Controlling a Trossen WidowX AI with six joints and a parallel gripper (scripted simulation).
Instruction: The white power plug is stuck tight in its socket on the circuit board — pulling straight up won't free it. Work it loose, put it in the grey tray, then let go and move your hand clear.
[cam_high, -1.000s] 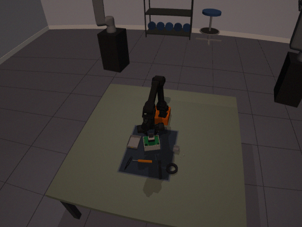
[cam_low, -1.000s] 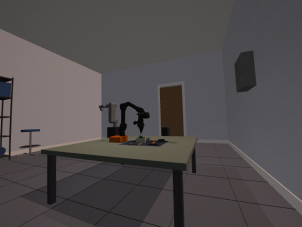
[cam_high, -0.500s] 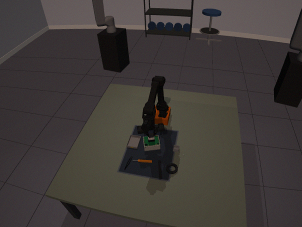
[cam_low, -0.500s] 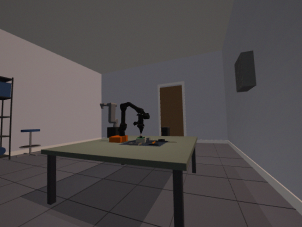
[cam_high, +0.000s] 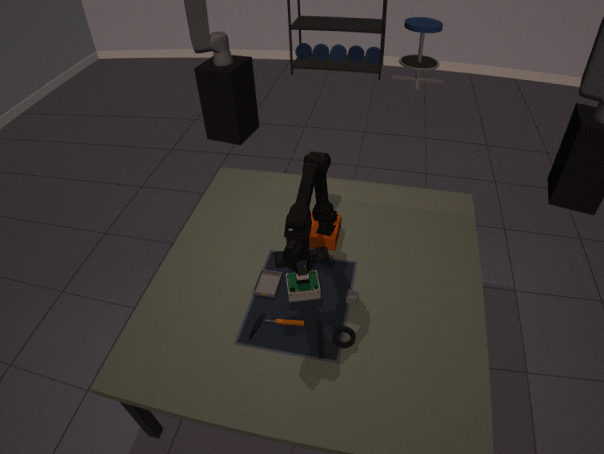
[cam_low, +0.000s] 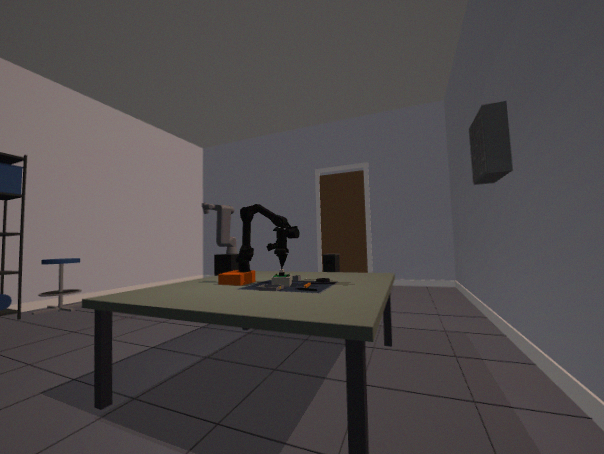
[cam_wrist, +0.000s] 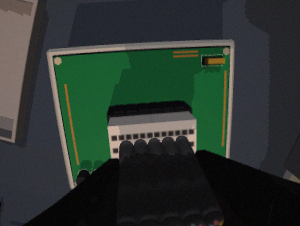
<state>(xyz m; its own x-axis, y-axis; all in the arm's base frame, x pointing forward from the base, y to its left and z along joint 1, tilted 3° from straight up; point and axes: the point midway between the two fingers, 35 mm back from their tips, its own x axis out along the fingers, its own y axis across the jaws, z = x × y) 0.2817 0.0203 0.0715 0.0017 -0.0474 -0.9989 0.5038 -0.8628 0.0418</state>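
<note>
Now: gripper tip 2 cm above the white power plug. Round my gripper tip: grey tray (14 cm to the right, 10 cm below, 2 cm ahead); then dark mat (10 cm below, 5 cm ahead, 1 cm to the left); then black bar (18 cm ahead, 14 cm to the left, 10 cm below).
</note>
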